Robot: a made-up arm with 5 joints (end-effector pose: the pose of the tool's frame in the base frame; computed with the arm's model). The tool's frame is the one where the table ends. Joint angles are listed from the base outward.
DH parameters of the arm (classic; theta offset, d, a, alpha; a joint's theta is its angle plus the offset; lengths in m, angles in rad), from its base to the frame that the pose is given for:
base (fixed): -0.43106 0 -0.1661 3.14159
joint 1: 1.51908 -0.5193 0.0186 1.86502
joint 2: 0 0.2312 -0.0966 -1.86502
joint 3: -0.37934 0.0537 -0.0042 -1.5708
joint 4: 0 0.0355 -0.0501 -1.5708
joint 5: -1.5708 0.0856 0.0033 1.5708
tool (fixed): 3.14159 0.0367 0 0
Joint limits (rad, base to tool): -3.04..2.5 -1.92..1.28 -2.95..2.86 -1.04..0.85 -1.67..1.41
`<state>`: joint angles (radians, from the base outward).
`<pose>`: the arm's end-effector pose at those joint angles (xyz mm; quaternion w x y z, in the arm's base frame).
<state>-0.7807 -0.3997 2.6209 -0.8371 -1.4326</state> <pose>10.8 247.8 589.1 0.2940 0.3615 0.4155 -0.7812</pose>
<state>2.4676 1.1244 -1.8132 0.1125 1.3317</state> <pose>-367.0 50.7 594.3 0.1382 -0.9048 -0.2412 0.3226</pose>
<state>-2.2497 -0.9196 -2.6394 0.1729 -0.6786</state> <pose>-209.4 287.0 599.6 0.5019 -0.0169 0.5669 -0.6531</pose>
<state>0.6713 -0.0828 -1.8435 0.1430 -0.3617</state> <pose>-73.6 -67.0 603.9 0.6115 -0.6914 -0.2788 0.2651</pose>
